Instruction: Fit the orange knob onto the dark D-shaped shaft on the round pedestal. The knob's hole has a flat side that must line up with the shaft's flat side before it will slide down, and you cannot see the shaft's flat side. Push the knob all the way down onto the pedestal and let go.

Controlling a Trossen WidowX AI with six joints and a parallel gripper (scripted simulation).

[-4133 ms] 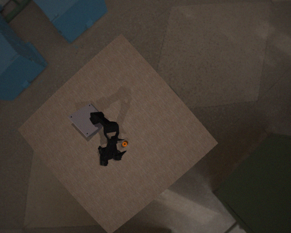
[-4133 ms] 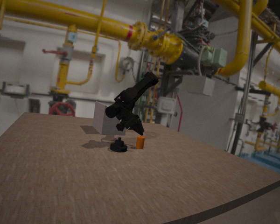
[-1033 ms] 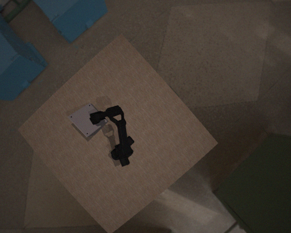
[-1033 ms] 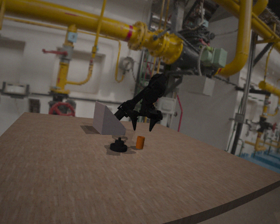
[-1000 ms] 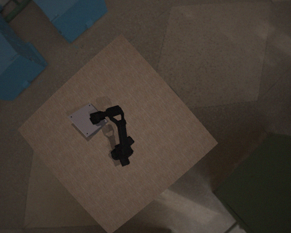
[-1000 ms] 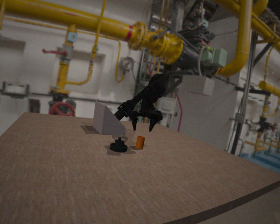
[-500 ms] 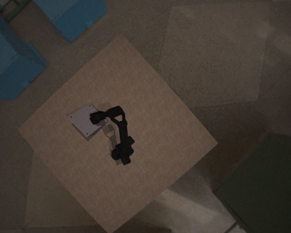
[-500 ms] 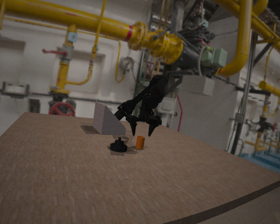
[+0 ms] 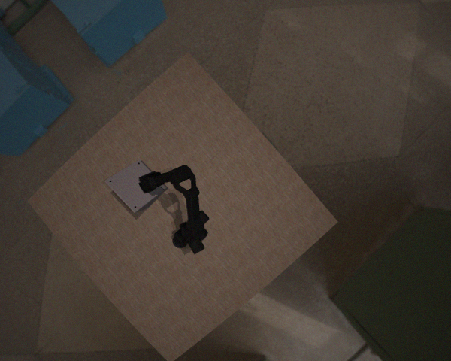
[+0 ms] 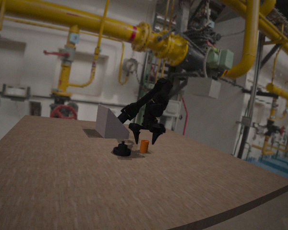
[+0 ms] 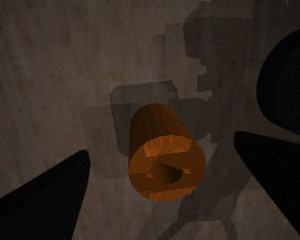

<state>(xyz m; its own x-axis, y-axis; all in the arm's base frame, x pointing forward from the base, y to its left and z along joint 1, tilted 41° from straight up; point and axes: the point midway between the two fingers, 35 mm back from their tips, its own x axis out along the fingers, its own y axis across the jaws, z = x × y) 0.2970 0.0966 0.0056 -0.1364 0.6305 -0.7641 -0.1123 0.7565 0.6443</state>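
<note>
My gripper tip is now 10 mm above the orange knob. The rest, counted from my gripper tip: dark round pedestal (40 mm ahead, 130 mm to the right, 10 mm below).
</note>
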